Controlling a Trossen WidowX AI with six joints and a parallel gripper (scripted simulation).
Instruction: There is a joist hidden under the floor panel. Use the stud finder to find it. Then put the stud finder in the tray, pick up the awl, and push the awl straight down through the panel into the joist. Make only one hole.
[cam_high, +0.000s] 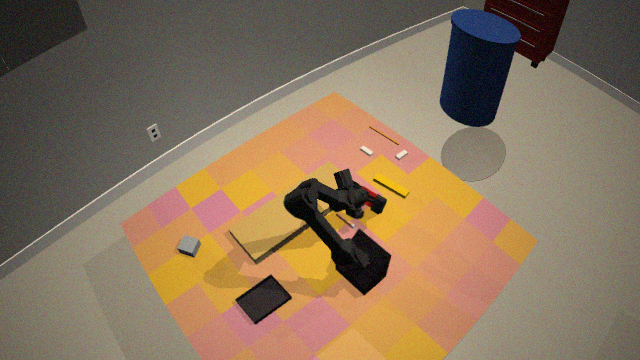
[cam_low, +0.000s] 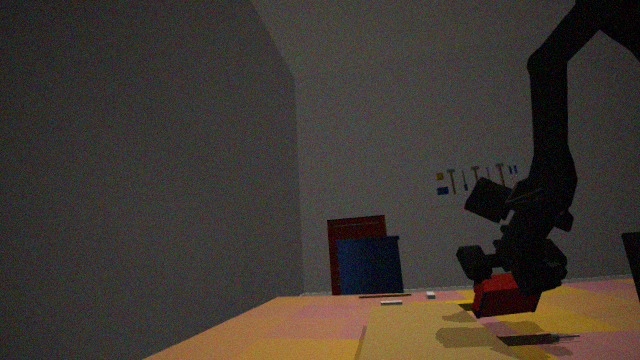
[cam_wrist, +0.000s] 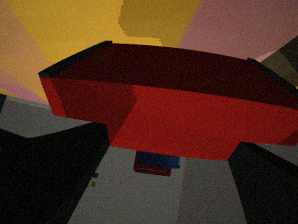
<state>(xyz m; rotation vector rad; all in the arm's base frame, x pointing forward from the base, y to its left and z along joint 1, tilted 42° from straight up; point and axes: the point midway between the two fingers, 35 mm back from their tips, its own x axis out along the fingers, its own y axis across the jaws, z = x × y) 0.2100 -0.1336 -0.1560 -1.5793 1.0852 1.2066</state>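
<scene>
Now: the red stud finder 10 mm ahead of my gripper tip, 10 mm to the left of it and 10 mm below it. Also, from my gripper tip: thin stick: 260 mm ahead, 320 mm to the right, 80 mm below; then awl: 30 mm behind, 120 mm to the left, 70 mm below; then yellow bar: 10 mm ahead, 130 mm to the right, 70 mm below.
</scene>
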